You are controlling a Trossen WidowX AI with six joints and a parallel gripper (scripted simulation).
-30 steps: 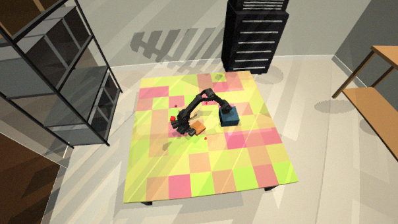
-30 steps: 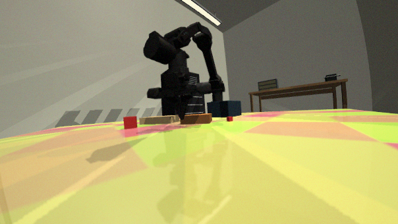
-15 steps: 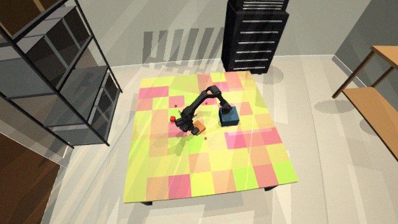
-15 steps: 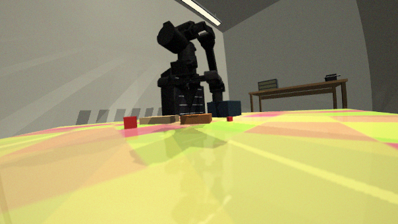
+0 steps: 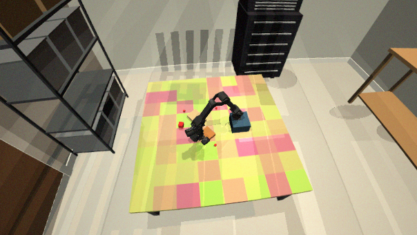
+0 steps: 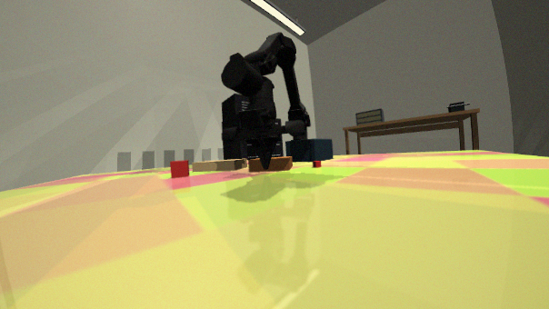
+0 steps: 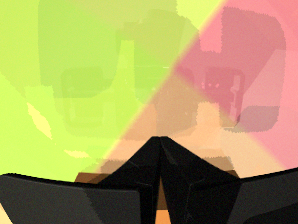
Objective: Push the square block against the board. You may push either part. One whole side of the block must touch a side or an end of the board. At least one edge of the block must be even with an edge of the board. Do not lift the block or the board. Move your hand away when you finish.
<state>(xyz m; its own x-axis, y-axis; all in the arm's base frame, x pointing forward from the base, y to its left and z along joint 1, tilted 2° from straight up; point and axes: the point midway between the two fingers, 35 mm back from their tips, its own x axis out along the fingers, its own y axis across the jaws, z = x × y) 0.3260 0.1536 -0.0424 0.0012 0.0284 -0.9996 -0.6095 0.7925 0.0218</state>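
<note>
Right now my gripper tip is 6 cm past the orange square block, 5 cm to the left of it and 1 cm below it. Also, from my gripper tip: tan board: 2 cm ahead, 23 cm to the right, 1 cm above; red cube: 16 cm ahead, 16 cm to the right, 1 cm above.
</note>
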